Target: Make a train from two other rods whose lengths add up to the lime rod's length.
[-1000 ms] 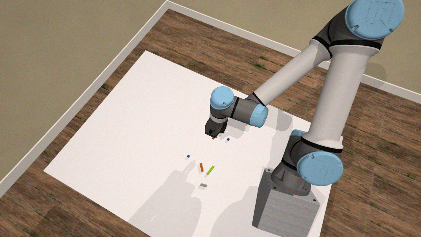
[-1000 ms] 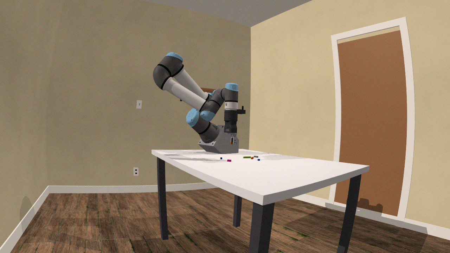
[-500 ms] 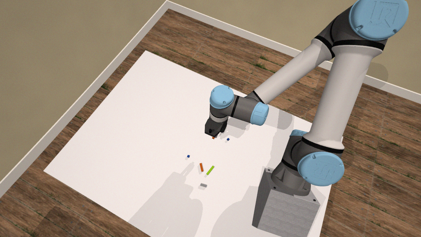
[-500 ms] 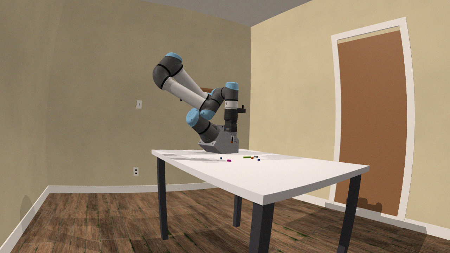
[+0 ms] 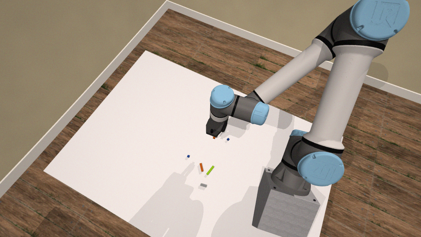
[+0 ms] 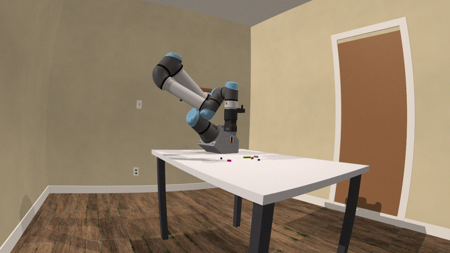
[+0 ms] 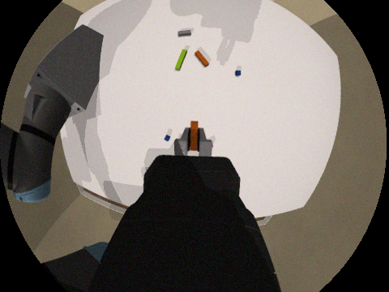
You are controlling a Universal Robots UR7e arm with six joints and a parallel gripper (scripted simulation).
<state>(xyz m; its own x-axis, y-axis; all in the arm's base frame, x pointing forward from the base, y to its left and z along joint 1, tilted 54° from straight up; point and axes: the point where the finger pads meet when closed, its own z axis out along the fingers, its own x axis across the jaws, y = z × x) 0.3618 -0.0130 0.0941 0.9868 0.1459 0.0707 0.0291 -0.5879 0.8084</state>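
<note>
My hand is 110 mm above the magenta rod, 50 mm to the left of it and 30 mm short of it. Also, from my hand: lime rod 150 mm to the left, 110 mm below, 40 mm behind; grey rod 220 mm to the left, 110 mm below, 40 mm behind.
</note>
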